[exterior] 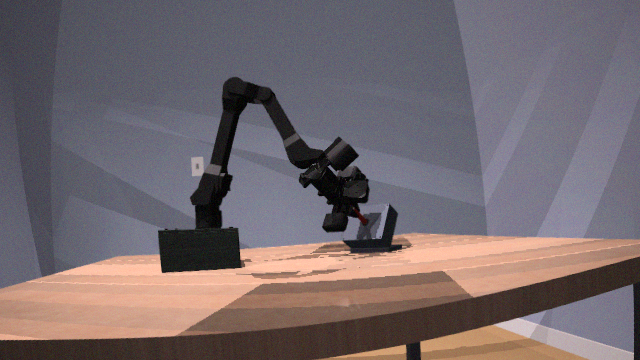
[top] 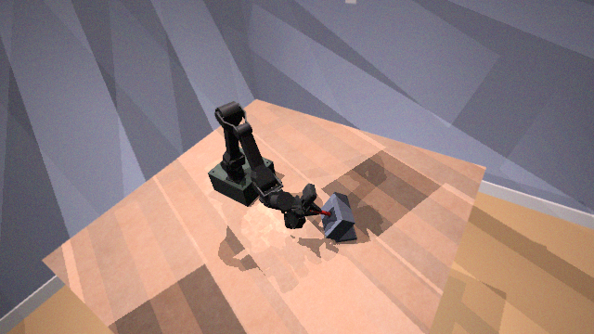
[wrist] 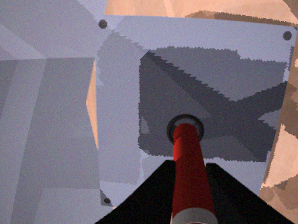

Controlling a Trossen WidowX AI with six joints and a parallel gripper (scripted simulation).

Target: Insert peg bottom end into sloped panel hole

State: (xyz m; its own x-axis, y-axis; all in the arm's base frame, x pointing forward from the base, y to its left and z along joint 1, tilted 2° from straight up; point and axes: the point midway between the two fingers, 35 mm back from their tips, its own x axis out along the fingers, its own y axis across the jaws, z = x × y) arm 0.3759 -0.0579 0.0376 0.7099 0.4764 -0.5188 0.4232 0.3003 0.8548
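Right now the dark sloped panel is 50 mm ahead of my gripper tip, 40 mm below it and 30 mm to the left of it. Round my gripper tip: round red peg (10 mm to the right, 10 mm behind, 10 mm above).
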